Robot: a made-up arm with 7 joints. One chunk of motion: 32 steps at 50 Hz.
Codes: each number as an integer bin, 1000 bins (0 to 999) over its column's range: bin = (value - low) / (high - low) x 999, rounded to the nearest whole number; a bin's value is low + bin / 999 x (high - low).
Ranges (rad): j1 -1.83..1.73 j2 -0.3..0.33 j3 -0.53..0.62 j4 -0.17..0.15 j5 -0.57..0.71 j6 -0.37..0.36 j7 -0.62..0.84
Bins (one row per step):
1: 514 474 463 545 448 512 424
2: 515 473 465 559 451 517 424
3: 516 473 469 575 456 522 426
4: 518 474 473 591 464 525 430
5: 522 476 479 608 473 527 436
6: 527 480 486 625 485 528 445
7: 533 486 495 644 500 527 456
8: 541 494 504 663 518 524 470
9: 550 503 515 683 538 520 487
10: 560 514 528 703 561 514 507
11: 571 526 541 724 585 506 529
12: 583 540 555 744 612 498 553
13: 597 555 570 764 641 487 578
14: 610 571 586 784 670 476 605
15: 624 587 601 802 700 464 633
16: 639 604 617 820 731 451 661
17: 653 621 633 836 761 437 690
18: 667 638 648 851 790 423 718
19: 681 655 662 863 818 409 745
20: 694 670 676 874 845 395 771
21: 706 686 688 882 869 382 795
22: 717 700 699 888 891 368 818
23: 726 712 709 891 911 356 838
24: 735 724 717 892 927 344 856
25: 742 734 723 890 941 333 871
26: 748 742 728 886 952 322 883
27: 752 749 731 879 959 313 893
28: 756 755 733 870 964 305 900
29: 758 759 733 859 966 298 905
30: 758 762 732 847 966 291 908
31: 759 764 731 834 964 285 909
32: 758 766 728 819 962 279 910
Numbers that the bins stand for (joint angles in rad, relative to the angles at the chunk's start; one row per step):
1: 0.0017 -0.0011 0.0030 0.0046 0.0040 0.0041 -0.0003
2: 0.0052 -0.0017 0.0053 0.0091 0.0079 0.0078 -0.0003
3: 0.0088 -0.0017 0.0099 0.0142 0.0143 0.0114 0.0026
4: 0.0159 -0.0011 0.0145 0.0193 0.0245 0.0136 0.0084
5: 0.0302 0.0002 0.0214 0.0248 0.0360 0.0151 0.0172
6: 0.0480 0.0027 0.0295 0.0302 0.0514 0.0158 0.0304
7: 0.0694 0.0065 0.0398 0.0363 0.0706 0.0151 0.0464
8: 0.0979 0.0115 0.0502 0.0424 0.0937 0.0129 0.0669
9: 0.1300 0.0172 0.0628 0.0488 0.1193 0.0100 0.0917
10: 0.1656 0.0241 0.0778 0.0552 0.1488 0.0056 0.1210
11: 0.2048 0.0317 0.0928 0.0619 0.1795 -0.0003 0.1531
12: 0.2476 0.0405 0.1089 0.0683 0.2141 -0.0061 0.1882
13: 0.2974 0.0500 0.1262 0.0747 0.2513 -0.0141 0.2247
14: 0.3438 0.0601 0.1446 0.0811 0.2885 -0.0222 0.2642
15: 0.3937 0.0702 0.1618 0.0869 0.3269 -0.0309 0.3051
16: 0.4471 0.0809 0.1803 0.0927 0.3666 -0.0404 0.3460
17: 0.4970 0.0916 0.1987 0.0978 0.4051 -0.0507 0.3884
18: 0.5469 0.1023 0.2159 0.1026 0.4422 -0.0609 0.4293
19: 0.5968 0.1131 0.2321 0.1064 0.4781 -0.0711 0.4688
20: 0.6431 0.1225 0.2482 0.1100 0.5127 -0.0814 0.5068
21: 0.6859 0.1326 0.2620 0.1125 0.5434 -0.0909 0.5419
22: 0.7251 0.1414 0.2747 0.1144 0.5716 -0.1011 0.5755
23: 0.7571 0.1490 0.2862 0.1154 0.5972 -0.1099 0.6047
24: 0.7892 0.1566 0.2954 0.1157 0.6177 -0.1186 0.6310
25: 0.8142 0.1629 0.3023 0.1151 0.6357 -0.1267 0.6529
26: 0.8355 0.1679 0.3080 0.1138 0.6498 -0.1347 0.6705
27: 0.8498 0.1723 0.3115 0.1116 0.6587 -0.1413 0.6851
28: 0.8641 0.1761 0.3138 0.1087 0.6652 -0.1471 0.6953
29: 0.8712 0.1786 0.3138 0.1052 0.6677 -0.1522 0.7026
30: 0.8712 0.1805 0.3126 0.1013 0.6677 -0.1574 0.7070
31: 0.8747 0.1818 0.3115 0.0971 0.6652 -0.1617 0.7085
32: 0.8712 0.1831 0.3080 0.0923 0.6626 -0.1661 0.7099

